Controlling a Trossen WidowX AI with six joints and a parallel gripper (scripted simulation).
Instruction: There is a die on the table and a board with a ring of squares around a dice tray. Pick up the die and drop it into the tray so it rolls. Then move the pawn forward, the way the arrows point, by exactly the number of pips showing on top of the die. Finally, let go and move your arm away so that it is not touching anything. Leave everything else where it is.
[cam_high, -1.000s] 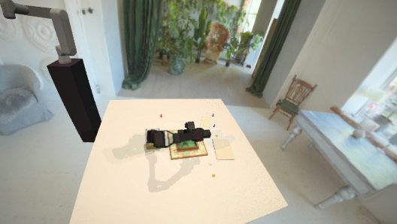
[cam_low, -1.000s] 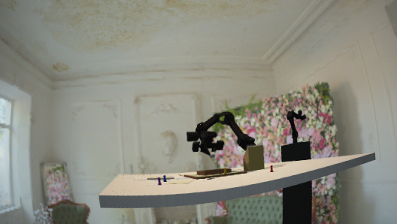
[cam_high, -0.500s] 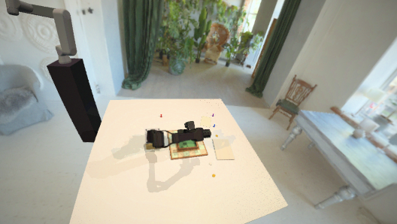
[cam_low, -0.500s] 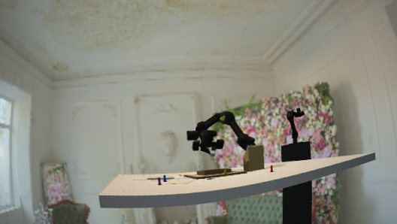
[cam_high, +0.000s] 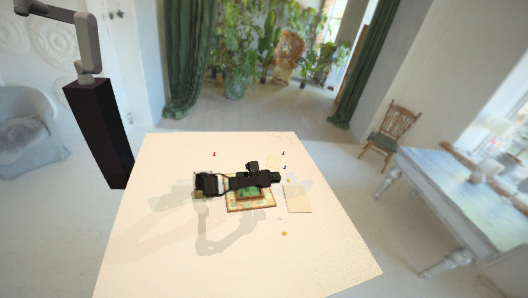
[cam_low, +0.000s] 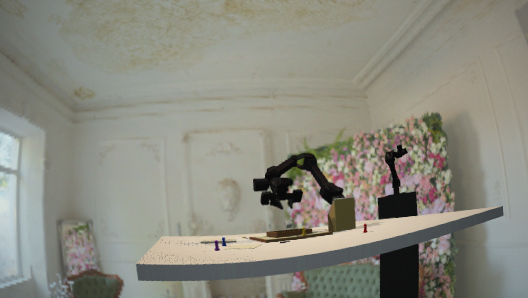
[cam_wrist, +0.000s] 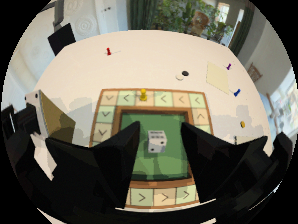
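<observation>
Right now my gripper tip is 4 cm above the white die. Also, from my gripper tip: yellow pawn 11 cm to the left, 10 cm below, 4 cm behind; then green dice tray 12 cm below; then blue pawn 29 cm ahead, 20 cm to the left, 12 cm below.
</observation>
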